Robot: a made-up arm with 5 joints. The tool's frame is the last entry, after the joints.
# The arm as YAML. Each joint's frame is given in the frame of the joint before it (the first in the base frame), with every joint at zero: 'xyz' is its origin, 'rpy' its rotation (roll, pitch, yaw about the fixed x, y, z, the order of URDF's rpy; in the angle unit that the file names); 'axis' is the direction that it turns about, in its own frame. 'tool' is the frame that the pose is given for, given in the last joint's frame.
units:
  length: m
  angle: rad
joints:
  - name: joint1
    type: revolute
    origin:
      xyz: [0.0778, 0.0, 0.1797]
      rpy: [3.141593, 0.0, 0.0]
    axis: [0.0, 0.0, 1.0]
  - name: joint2
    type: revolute
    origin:
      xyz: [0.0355, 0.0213, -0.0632]
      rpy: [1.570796, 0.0, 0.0]
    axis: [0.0, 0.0, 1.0]
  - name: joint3
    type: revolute
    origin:
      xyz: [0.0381, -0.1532, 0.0]
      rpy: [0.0, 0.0, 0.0]
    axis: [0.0, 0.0, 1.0]
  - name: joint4
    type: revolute
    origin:
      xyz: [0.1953, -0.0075, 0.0]
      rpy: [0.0, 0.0, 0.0]
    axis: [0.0, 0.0, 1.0]
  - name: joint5
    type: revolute
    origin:
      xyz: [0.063, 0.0, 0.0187]
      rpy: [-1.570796, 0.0, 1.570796]
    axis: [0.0, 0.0, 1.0]
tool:
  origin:
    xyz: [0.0, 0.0, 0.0]
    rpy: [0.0, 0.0, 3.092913]
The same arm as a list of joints. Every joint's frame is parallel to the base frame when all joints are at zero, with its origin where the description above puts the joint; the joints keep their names.
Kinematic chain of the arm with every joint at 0, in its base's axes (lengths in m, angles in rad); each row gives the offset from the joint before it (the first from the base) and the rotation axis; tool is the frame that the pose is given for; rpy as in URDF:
joint1: xyz 0.0778 0 0.1797 axis -z
joint2: xyz 0.0355 -0.0213 0.0632 axis +y
joint3: xyz 0.0381 0 0.1532 axis +y
joint4: xyz 0.1953 0 0.0075 axis +y
joint5: xyz 0.063 0.0187 0 axis -x
tool: xyz 0 0 0 rpy 1.5708 -1.5221 -1.5708

